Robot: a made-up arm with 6 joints. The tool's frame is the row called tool.
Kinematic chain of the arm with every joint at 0, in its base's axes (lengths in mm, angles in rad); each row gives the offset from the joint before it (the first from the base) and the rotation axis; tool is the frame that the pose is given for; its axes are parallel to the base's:
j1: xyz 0 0 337 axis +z
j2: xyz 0 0 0 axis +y
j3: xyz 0 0 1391 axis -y
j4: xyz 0 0 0 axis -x
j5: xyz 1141 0 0 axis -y
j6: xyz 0 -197 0 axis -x
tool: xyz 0 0 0
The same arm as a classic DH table. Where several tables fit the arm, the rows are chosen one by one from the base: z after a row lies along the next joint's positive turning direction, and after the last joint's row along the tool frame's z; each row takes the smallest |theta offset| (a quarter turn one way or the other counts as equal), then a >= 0, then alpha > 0; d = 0 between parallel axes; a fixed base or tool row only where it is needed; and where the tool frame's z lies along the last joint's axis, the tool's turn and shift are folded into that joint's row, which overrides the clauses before.
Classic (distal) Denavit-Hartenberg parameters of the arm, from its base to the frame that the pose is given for. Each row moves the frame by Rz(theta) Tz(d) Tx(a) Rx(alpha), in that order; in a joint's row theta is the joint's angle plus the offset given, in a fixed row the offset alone. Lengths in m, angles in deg.
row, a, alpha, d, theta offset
j1, 0, -90, 0.337, 0
j2, 1.391, 180, 0, -90
j3, 0, -90, 0, 0
j4, 0, 90, -1.141, 0
j5, 0, -90, 0.197, 0
j6, 0, 90, 0, 90
tool (fixed), 0, 0, 0, -90

